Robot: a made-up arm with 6 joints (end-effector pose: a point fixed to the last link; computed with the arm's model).
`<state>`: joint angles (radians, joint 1 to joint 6).
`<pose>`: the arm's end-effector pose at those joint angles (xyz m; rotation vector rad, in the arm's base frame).
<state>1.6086 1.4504 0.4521 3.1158 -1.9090 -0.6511</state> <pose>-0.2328 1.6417 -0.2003 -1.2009 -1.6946 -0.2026</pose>
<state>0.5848 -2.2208 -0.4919 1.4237 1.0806 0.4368</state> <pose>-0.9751 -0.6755 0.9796 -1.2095 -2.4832 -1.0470</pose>
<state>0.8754 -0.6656 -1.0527 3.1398 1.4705 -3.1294</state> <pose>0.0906 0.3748 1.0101 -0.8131 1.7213 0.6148</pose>
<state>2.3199 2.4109 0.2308 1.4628 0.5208 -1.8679</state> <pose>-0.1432 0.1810 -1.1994 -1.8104 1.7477 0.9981</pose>
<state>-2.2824 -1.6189 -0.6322 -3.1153 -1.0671 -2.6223</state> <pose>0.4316 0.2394 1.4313 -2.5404 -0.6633 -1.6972</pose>
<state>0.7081 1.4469 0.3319 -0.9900 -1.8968 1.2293</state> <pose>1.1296 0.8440 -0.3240 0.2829 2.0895 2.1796</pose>
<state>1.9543 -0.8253 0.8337 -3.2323 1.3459 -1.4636</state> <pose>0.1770 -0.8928 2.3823 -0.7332 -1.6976 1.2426</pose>
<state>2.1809 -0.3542 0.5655 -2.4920 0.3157 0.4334</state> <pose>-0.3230 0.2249 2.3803 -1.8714 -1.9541 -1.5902</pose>
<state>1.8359 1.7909 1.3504 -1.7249 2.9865 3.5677</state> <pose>-0.5360 1.8742 -0.2669 -2.1246 1.0686 -1.0484</pose>
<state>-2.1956 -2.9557 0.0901 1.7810 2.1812 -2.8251</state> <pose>0.7847 1.0273 -0.5294 -1.5061 0.9803 -1.0229</pose>
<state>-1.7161 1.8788 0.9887 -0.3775 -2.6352 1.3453</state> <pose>-0.3957 -1.6090 -0.6247 1.5546 0.6670 1.2623</pose>
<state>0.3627 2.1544 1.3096 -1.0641 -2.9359 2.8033</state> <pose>1.4297 0.4540 -0.9166 1.0942 -0.7164 2.7614</pose>
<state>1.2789 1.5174 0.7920 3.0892 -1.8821 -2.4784</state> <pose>0.3783 1.8511 -0.0751 0.1961 -1.2351 0.6794</pose>
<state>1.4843 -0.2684 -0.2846 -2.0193 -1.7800 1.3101</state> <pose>-0.0047 0.8023 1.4372 -0.6308 -0.3032 -2.8852</pose>
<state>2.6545 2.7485 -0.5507 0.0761 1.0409 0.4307</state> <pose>0.6668 -0.1607 -0.2467 2.5400 -0.4189 -1.3575</pose>
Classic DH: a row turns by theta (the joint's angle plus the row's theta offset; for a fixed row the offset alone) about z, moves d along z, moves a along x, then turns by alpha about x. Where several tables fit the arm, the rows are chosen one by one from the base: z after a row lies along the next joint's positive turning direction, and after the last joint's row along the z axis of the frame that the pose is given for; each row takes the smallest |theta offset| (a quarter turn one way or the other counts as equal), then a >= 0, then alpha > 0; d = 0 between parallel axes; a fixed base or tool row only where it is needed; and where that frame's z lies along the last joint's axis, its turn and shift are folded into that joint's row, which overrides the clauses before.
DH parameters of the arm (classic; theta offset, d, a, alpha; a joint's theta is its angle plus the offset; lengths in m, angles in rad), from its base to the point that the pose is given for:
joint 1: 0 0.5806 0 -1.5708
joint 2: -1.5708 0 1.066 3.1416
joint 3: 0 0 0 -1.5708
joint 4: 0 -1.0842 0 1.5708
joint 5: 0 0.1706 0 -1.5708
joint 6: 1.5708 0 0 1.5708
tool (fixed): -1.5708 0 0 0

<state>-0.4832 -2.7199 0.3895 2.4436 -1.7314 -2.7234</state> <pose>-1.2883 0.8236 -0.4667 -0.5499 1.6943 -0.5420</pose>
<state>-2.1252 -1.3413 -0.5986 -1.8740 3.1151 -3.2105</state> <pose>0.1114 0.0831 1.4364 -1.9085 -0.4211 1.3898</pose>
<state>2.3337 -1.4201 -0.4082 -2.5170 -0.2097 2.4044</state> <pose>0.1725 -0.3808 1.6070 1.4025 -0.5491 2.1687</pose>
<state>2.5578 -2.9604 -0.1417 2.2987 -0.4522 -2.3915</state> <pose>0.9893 -0.7896 -0.2447 -3.0819 0.3893 -0.0221</pose>
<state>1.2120 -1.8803 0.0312 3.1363 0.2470 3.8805</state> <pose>-0.6438 -1.2308 1.2775 0.4386 -1.5913 0.3162</pose>
